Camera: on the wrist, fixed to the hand. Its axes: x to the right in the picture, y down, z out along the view.
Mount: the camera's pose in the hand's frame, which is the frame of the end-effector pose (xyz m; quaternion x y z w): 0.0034 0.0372 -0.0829 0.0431 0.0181 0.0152 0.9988
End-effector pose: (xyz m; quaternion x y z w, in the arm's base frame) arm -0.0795 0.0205 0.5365 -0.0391 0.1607 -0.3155 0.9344
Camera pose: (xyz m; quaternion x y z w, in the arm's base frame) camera -0.0824 0.0505 0.4507 0.0094 0.1644 -0.3086 0.9368
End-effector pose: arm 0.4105 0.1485 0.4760 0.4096 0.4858 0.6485 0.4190
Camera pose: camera 0.3262 0.1213 0.4967 0.4228 0.5145 0.6406 0.3822
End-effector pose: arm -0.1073 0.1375 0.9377 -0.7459 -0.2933 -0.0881 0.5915
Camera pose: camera -0.0665 0.0564 0.9320 -0.7224 -0.2747 -0.0799 0.6296
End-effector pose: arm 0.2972 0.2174 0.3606 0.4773 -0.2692 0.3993 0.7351
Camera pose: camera 0.2688 0.3029 0.3482 0.4971 -0.2456 0.4302 0.7124
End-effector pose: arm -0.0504 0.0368 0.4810 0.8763 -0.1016 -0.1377 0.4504
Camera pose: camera -0.0216 0.0775 0.5570 0.8956 -0.1126 -0.1104 0.4160
